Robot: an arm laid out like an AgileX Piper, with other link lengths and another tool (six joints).
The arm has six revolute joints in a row. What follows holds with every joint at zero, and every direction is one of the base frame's.
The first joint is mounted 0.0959 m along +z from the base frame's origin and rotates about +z.
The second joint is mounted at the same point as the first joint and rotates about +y.
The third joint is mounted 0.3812 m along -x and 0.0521 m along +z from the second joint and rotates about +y.
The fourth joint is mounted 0.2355 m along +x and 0.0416 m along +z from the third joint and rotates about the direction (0.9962, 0, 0.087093).
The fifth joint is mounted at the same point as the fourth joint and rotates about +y.
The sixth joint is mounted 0.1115 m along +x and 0.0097 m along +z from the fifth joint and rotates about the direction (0.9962, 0, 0.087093).
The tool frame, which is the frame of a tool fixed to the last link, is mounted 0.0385 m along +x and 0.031 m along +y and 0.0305 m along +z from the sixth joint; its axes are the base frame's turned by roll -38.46, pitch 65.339 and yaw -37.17 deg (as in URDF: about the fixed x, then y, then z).
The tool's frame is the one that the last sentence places.
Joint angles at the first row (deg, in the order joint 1, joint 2, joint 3, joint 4, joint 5, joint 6):
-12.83 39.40 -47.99 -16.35 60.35 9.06
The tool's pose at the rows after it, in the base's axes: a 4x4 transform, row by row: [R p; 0 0 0 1], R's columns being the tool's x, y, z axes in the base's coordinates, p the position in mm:
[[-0.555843, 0.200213, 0.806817, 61.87], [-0.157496, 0.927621, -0.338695, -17.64], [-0.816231, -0.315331, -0.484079, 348.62], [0, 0, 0, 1]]
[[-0.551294, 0.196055, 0.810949, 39.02], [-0.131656, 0.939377, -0.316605, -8.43], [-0.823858, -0.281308, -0.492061, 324.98], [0, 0, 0, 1]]
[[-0.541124, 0.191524, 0.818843, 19.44], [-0.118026, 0.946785, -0.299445, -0.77], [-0.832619, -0.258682, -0.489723, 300.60], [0, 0, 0, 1]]
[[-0.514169, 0.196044, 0.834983, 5.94], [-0.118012, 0.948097, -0.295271, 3.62], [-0.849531, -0.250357, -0.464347, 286.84], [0, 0, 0, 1]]
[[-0.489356, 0.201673, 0.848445, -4.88], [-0.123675, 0.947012, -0.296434, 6.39], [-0.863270, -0.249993, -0.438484, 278.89], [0, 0, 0, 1]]
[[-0.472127, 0.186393, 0.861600, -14.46], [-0.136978, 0.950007, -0.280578, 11.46], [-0.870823, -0.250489, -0.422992, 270.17], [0, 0, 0, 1]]
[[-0.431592, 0.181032, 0.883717, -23.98], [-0.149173, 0.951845, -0.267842, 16.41], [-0.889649, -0.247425, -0.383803, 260.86], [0, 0, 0, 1]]
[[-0.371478, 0.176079, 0.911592, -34.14], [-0.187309, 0.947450, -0.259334, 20.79], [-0.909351, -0.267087, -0.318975, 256.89], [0, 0, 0, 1]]
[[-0.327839, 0.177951, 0.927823, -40.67], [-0.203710, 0.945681, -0.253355, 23.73], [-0.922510, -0.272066, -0.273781, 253.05], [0, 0, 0, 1]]
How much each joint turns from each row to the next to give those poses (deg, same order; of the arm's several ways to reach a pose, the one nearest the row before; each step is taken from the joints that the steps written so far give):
0.00 -6.14 3.25 2.04 0.57 -0.52
0.00 -5.30 4.07 2.08 1.45 -0.07
0.00 -5.28 4.11 1.52 0.81 -0.19
0.00 -4.22 2.35 0.59 0.13 -0.05
0.00 -3.32 1.08 0.17 0.55 -0.18
0.00 -3.01 0.89 1.07 0.94 -1.39
0.00 -3.83 1.30 1.02 -0.07 -0.83
0.00 -4.00 0.37 0.48 -0.49 -1.72
0.00 -2.83 0.43 0.47 -0.39 -0.66

